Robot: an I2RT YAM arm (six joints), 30 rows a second.
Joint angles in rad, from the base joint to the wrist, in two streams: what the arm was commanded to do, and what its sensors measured. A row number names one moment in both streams.
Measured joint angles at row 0: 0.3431 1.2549 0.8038 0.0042 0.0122 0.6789
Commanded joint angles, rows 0 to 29: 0.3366 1.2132 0.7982 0.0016 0.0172 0.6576; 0.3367 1.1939 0.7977 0.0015 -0.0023 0.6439; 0.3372 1.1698 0.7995 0.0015 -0.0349 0.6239; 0.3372 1.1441 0.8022 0.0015 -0.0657 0.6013; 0.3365 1.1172 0.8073 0.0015 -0.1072 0.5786; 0.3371 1.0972 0.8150 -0.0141 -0.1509 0.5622; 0.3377 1.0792 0.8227 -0.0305 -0.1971 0.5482; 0.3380 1.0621 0.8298 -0.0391 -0.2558 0.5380; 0.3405 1.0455 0.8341 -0.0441 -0.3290 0.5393; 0.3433 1.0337 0.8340 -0.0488 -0.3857 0.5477; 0.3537 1.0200 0.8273 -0.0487 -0.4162 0.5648; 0.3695 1.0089 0.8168 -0.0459 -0.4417 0.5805; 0.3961 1.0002 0.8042 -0.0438 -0.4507 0.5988; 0.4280 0.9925 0.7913 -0.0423 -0.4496 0.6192; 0.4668 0.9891 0.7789 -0.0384 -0.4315 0.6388; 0.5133 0.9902 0.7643 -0.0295 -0.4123 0.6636; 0.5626 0.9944 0.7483 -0.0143 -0.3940 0.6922; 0.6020 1.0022 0.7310 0.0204 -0.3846 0.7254; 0.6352 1.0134 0.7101 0.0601 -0.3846 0.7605; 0.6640 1.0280 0.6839 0.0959 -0.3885 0.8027; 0.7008 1.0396 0.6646 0.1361 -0.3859 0.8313; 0.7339 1.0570 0.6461 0.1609 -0.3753 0.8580; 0.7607 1.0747 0.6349 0.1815 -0.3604 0.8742; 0.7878 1.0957 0.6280 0.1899 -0.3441 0.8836; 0.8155 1.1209 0.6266 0.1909 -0.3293 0.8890; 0.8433 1.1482 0.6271 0.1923 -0.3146 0.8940; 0.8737 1.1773 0.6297 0.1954 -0.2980 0.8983; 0.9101 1.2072 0.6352 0.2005 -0.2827 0.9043; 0.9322 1.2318 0.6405 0.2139 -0.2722 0.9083; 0.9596 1.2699 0.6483 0.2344 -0.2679 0.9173
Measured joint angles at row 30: 0.8672 1.1818 0.6262 0.1232 -0.3322 0.8579
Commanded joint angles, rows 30 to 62: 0.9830 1.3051 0.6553 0.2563 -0.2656 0.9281; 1.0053 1.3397 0.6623 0.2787 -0.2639 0.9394; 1.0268 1.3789 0.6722 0.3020 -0.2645 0.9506; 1.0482 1.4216 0.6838 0.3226 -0.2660 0.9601; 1.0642 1.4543 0.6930 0.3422 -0.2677 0.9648; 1.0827 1.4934 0.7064 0.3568 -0.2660 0.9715; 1.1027 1.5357 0.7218 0.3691 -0.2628 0.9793; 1.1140 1.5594 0.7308 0.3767 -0.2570 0.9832; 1.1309 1.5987 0.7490 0.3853 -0.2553 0.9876; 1.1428 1.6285 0.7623 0.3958 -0.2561 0.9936; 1.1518 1.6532 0.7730 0.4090 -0.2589 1.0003; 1.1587 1.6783 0.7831 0.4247 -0.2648 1.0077; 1.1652 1.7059 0.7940 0.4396 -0.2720 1.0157; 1.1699 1.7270 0.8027 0.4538 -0.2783 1.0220; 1.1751 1.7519 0.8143 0.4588 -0.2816 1.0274; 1.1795 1.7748 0.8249 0.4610 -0.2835 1.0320; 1.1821 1.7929 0.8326 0.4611 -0.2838 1.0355; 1.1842 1.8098 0.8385 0.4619 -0.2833 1.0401; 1.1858 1.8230 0.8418 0.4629 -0.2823 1.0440; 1.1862 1.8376 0.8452 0.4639 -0.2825 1.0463; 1.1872 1.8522 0.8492 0.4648 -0.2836 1.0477; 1.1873 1.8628 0.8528 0.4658 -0.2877 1.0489; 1.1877 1.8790 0.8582 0.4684 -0.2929 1.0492; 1.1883 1.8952 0.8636 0.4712 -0.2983 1.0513; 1.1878 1.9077 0.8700 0.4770 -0.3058 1.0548; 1.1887 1.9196 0.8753 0.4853 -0.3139 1.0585; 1.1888 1.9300 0.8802 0.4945 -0.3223 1.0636; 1.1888 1.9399 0.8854 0.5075 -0.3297 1.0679; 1.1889 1.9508 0.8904 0.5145 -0.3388 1.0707; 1.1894 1.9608 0.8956 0.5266 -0.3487 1.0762; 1.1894 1.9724 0.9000 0.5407 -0.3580 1.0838; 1.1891 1.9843 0.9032 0.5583 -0.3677 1.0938; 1.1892 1.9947 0.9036 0.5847 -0.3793 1.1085
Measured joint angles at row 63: 1.1835 1.9444 0.8745 0.4980 -0.3315 1.0602
